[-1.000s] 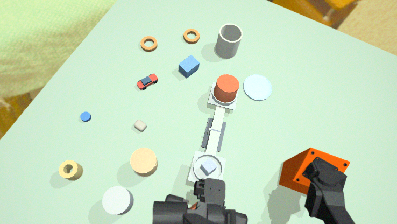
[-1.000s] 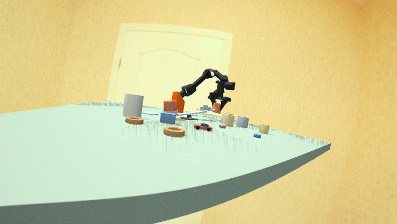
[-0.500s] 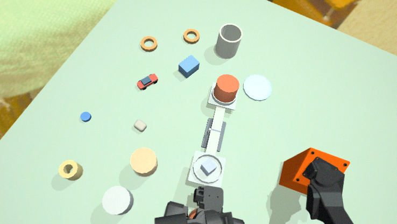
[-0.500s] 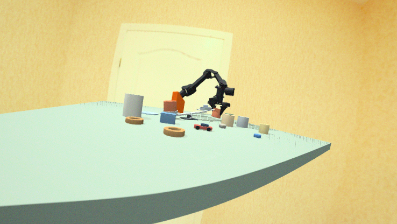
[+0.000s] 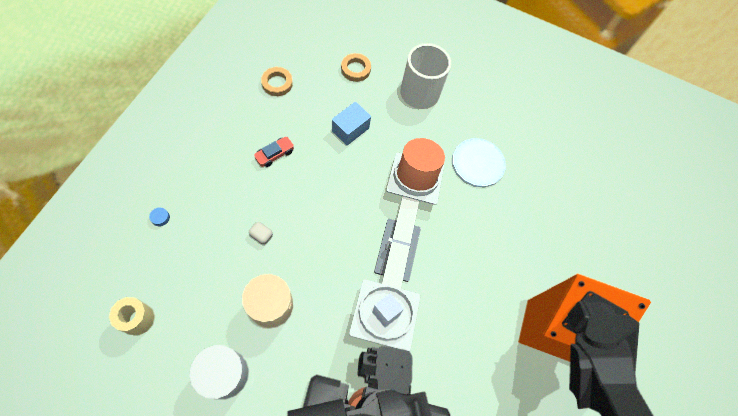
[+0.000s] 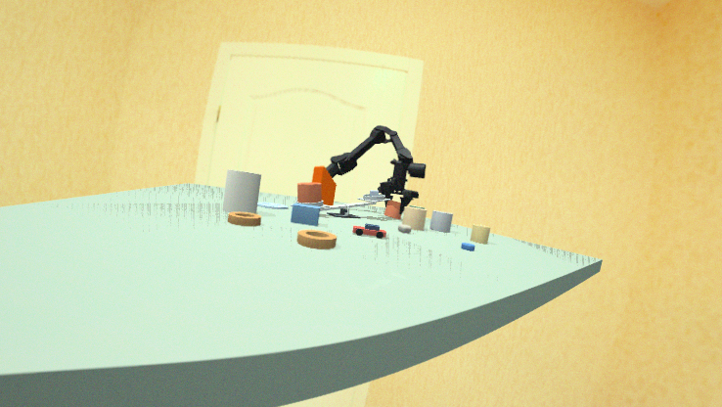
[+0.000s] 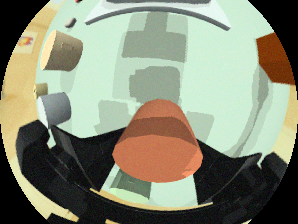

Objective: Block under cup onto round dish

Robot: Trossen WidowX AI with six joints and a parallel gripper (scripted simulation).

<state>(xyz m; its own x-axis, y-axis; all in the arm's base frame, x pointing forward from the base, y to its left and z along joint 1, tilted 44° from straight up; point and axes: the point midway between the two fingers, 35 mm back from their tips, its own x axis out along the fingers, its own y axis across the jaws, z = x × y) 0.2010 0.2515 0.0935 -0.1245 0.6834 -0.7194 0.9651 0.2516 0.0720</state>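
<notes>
My gripper tip is now 130 mm to the left of the grey block, 60 mm below it and 50 mm short of it. The rest, counted from my gripper tip: balance beam (250 mm to the right, 80 mm ahead, 10 mm above); balance (250 mm to the right, 80 mm ahead); grey pebble (290 mm ahead, 170 mm to the right, 20 mm below).
</notes>
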